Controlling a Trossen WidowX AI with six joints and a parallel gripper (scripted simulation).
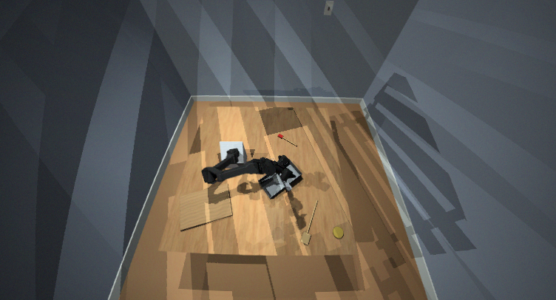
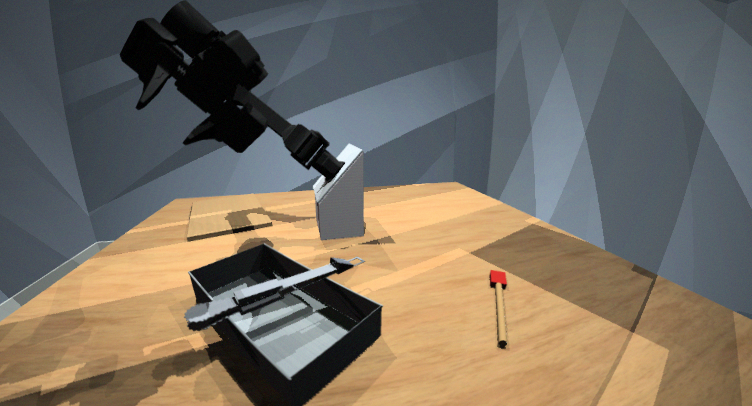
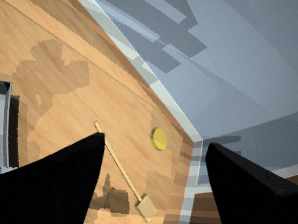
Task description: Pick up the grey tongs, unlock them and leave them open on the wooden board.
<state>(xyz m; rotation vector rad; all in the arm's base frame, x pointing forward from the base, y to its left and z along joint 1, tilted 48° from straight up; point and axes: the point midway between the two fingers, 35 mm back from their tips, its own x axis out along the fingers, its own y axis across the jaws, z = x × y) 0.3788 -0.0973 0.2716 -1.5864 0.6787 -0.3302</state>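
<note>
Now: the roasting tin 28 cm below my gripper tip, 9 cm to the left of it and 7 cm behind it. Also, from my gripper tip: wooden board: 63 cm behind, 30 cm below, 5 cm to the right.
</note>
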